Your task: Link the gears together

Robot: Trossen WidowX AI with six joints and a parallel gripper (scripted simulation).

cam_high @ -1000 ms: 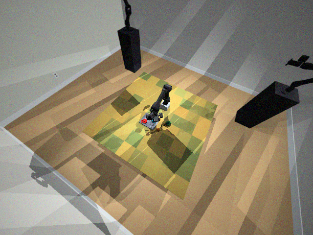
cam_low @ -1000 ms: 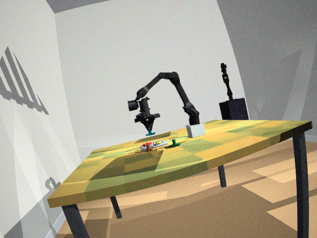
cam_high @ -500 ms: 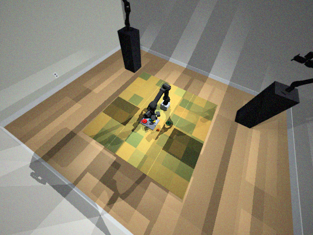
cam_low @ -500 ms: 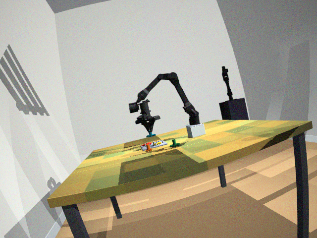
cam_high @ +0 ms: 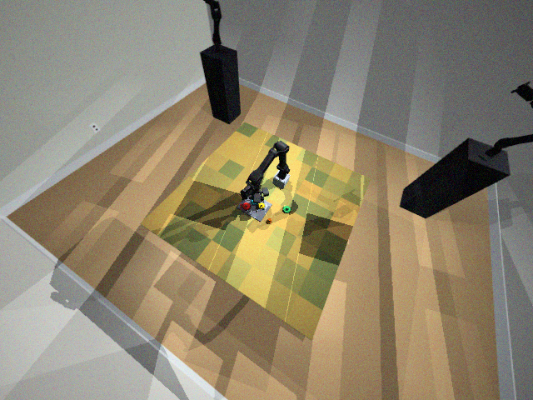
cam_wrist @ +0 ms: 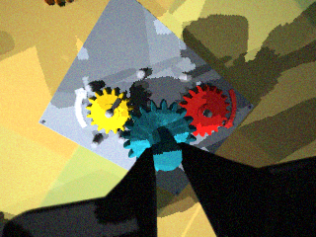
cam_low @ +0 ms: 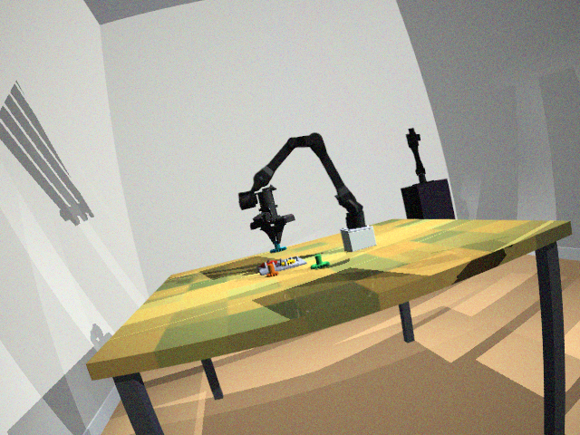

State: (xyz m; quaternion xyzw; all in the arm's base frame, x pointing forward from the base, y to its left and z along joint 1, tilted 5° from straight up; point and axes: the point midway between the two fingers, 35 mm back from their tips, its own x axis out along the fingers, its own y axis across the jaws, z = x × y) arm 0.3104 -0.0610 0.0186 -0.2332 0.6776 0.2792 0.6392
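The yellow gear lies 70 mm below my gripper tip, 50 mm to the left of it and 20 mm behind it. The rest, counted from my gripper tip: white arrow (80 mm to the left, 80 mm below, 40 mm behind); then red gear (70 mm below, 40 mm to the right, 40 mm ahead); then cyan gear (10 mm below).
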